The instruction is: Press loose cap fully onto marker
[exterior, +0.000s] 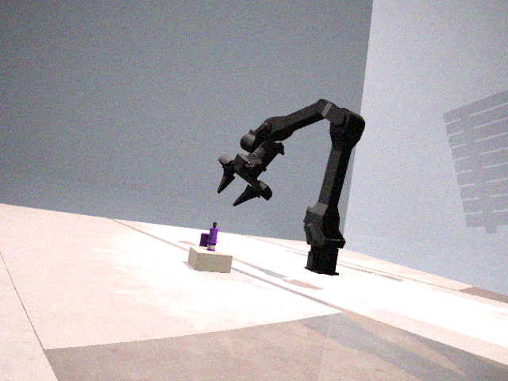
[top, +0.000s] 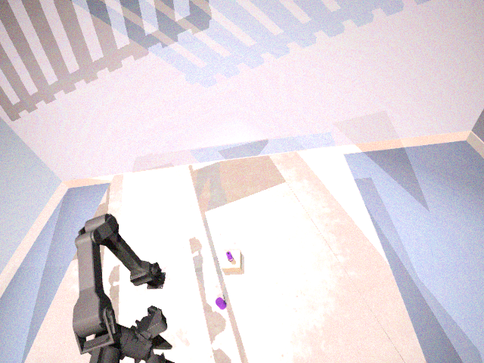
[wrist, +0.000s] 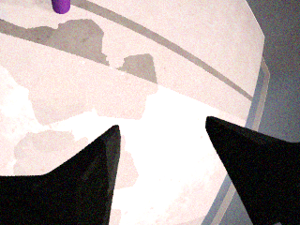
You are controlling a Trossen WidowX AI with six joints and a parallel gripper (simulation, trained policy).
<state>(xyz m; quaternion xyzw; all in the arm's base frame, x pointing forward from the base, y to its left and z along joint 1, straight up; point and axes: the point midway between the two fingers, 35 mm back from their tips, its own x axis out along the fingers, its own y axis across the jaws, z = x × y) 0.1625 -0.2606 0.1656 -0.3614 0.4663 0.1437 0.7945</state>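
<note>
Now: the purple cap 9 cm ahead of my gripper tip, 17 cm to the left of it and 11 cm below it. From my gripper tip the other things lie so: tan holder block (12 cm ahead, 32 cm to the left, 12 cm below).
</note>
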